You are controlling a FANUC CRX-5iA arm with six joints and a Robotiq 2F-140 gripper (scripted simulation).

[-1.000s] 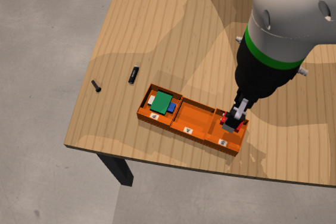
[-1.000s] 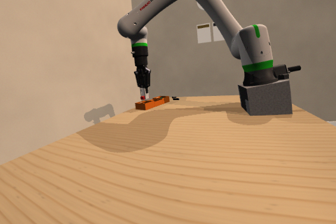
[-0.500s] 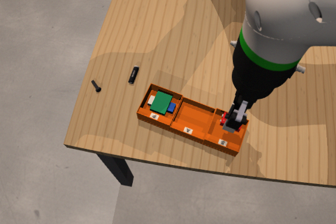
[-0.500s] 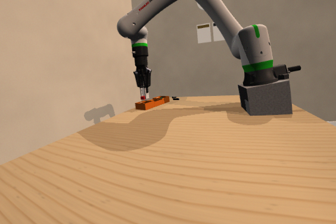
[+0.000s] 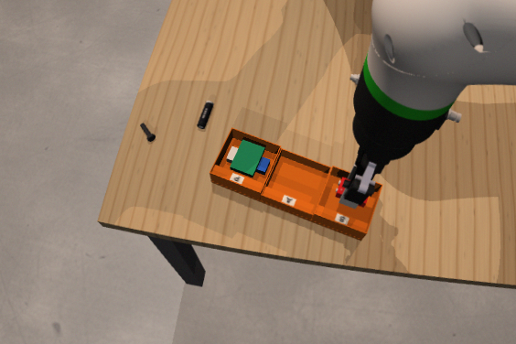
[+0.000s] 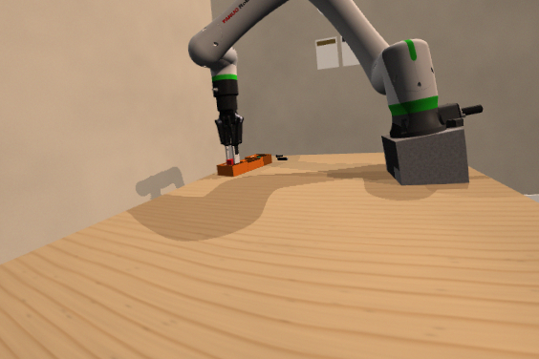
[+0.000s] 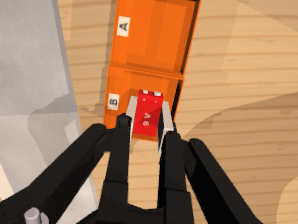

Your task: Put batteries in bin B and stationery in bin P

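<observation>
Now: the black cylindrical battery 14 cm behind my hand, 24 cm to the right of it and 7 cm below it. The rest, counted from my hand: orange bin row 2 cm behind, 8 cm to the right, 6 cm below; red battery pack 1 cm to the right, 3 cm below; green pad 5 cm behind, 16 cm to the right, 5 cm below.
</observation>
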